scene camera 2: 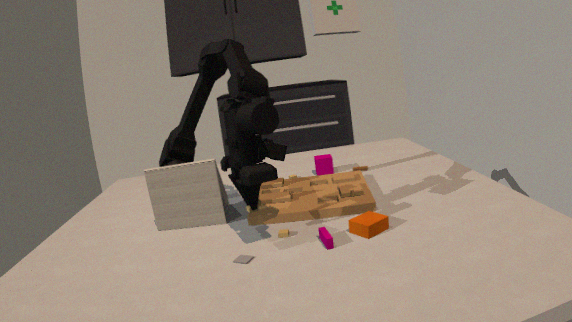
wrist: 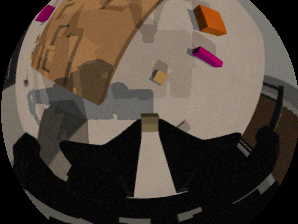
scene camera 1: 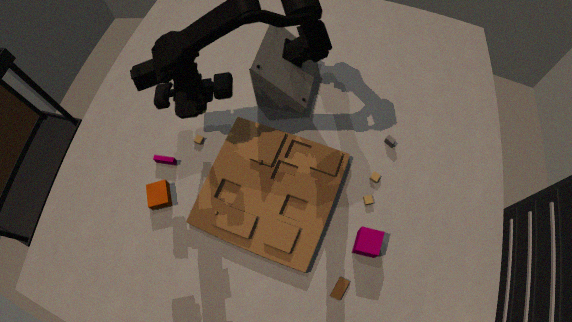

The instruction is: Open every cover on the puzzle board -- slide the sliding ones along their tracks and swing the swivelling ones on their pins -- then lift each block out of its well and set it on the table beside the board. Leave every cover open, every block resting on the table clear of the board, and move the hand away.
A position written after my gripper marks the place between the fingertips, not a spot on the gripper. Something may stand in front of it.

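My gripper (scene camera 1: 201, 109) holds a small tan block; a magenta cube (scene camera 1: 368, 241) and a wooden puzzle board (scene camera 1: 290, 191) are visible too. My gripper (scene camera 2: 252, 208) appears with an orange cube (scene camera 2: 369, 224) and the wooden puzzle board (scene camera 2: 315, 197). The wrist view also has my gripper (wrist: 149, 122).
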